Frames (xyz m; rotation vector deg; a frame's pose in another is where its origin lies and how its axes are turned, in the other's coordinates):
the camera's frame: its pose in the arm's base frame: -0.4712 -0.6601 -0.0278 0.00 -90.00 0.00
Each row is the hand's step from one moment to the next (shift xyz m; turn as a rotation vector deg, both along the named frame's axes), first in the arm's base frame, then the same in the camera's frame.
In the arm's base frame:
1: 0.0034 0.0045 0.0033 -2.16 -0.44 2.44
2: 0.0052 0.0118 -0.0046 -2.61 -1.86 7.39
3: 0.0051 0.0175 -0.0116 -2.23 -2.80 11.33
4: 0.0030 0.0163 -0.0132 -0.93 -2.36 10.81
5: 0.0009 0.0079 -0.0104 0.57 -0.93 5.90
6: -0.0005 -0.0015 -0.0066 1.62 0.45 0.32
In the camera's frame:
1: 0.0033 0.0045 -0.0034 2.44 -0.44 2.16
2: -0.0046 0.0118 -0.0052 7.39 -1.86 2.61
3: -0.0116 0.0175 -0.0051 11.33 -2.80 2.23
4: -0.0132 0.0163 -0.0030 10.81 -2.36 0.93
5: -0.0104 0.0079 -0.0009 5.90 -0.93 -0.57
6: -0.0066 -0.0015 0.0005 0.32 0.45 -1.62

